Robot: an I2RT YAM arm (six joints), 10 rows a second.
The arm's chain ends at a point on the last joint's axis. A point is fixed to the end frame.
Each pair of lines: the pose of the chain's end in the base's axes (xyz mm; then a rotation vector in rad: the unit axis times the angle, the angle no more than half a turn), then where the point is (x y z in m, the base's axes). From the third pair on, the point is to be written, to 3 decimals.
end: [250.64, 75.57, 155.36, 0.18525, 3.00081, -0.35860]
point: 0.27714 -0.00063 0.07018
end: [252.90, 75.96, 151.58, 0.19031, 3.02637, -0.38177]
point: 0.27647 -0.00135 0.06654
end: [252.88, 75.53, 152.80, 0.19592, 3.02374, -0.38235]
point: 0.276 -0.002 0.068
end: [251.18, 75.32, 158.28, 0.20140, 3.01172, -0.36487]
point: 0.276 -0.001 0.073
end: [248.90, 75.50, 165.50, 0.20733, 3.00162, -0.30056]
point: 0.275 0.002 0.078
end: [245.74, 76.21, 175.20, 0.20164, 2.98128, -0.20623]
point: 0.276 0.009 0.084
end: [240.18, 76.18, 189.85, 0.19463, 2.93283, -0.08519]
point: 0.276 0.016 0.096
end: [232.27, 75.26, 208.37, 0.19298, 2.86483, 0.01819]
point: 0.276 0.021 0.114
